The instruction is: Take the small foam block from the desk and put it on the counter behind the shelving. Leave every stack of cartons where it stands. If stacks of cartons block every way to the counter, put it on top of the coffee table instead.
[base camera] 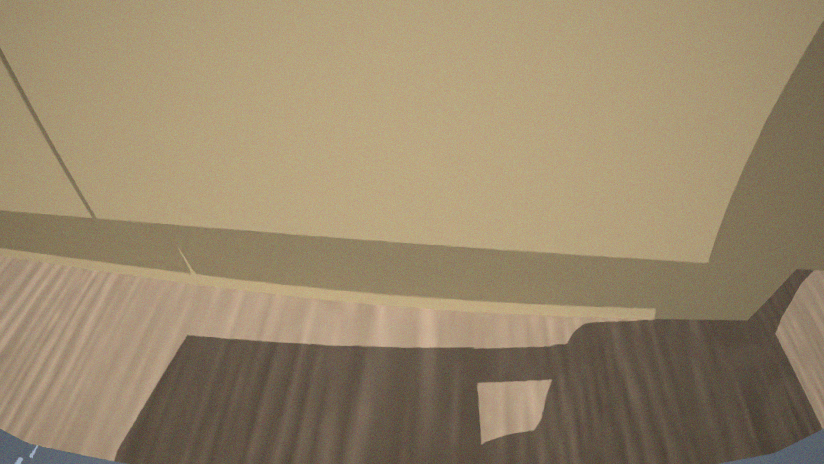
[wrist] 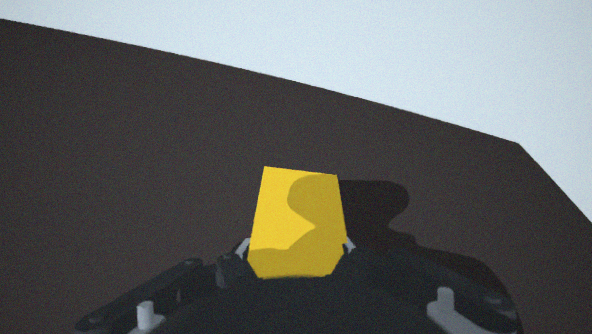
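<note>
The small foam block is yellow and sits between the fingertips at the lower middle of the wrist view. My gripper is shut on it, with a fingertip against each side. Both are over a dark flat top; I cannot tell if the block touches it. A dark shadow lies on that top, right beside the block. I cannot tell from these views whether this top is the counter. The gripper does not show in the base camera view. The shelving, cartons, desk and coffee table cannot be made out.
A large beige front panel stands very close across the base camera view, with a vertical seam at left and a shaded right side. Wood-grain floor with a dark shadow lies below it. The dark top's far edge and right corner border a pale background.
</note>
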